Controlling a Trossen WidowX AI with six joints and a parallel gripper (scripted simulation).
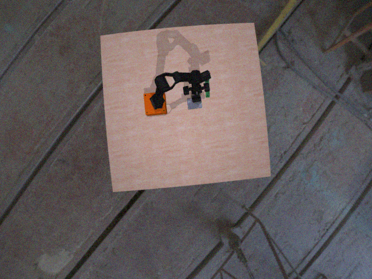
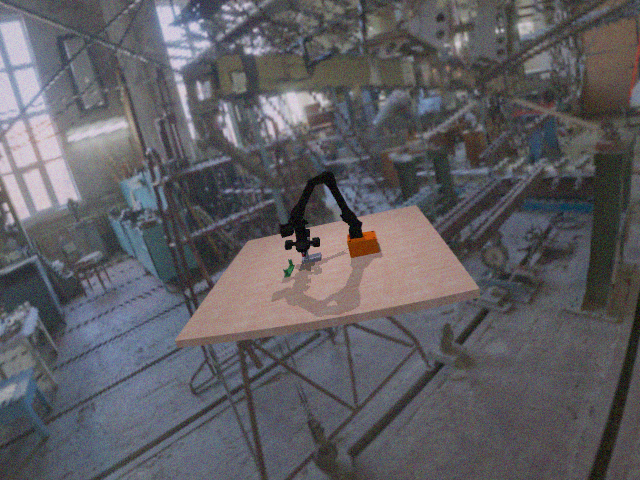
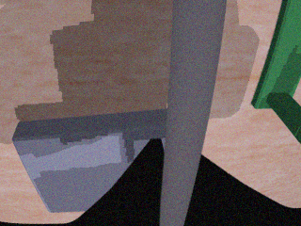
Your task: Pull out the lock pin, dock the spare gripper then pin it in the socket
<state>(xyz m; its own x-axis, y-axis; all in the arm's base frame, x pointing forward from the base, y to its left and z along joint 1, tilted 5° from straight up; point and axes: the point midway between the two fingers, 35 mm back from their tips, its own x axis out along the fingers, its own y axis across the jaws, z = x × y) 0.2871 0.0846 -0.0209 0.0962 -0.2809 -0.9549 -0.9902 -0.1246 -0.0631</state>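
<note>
My gripper tip is 60 mm to the left of the mount and 10 mm past it. Round my gripper tip: spare gripper 80 mm above, 60 mm to the right, 10 mm behind; green bar 90 mm ahead, 60 mm to the left, 30 mm below.
</note>
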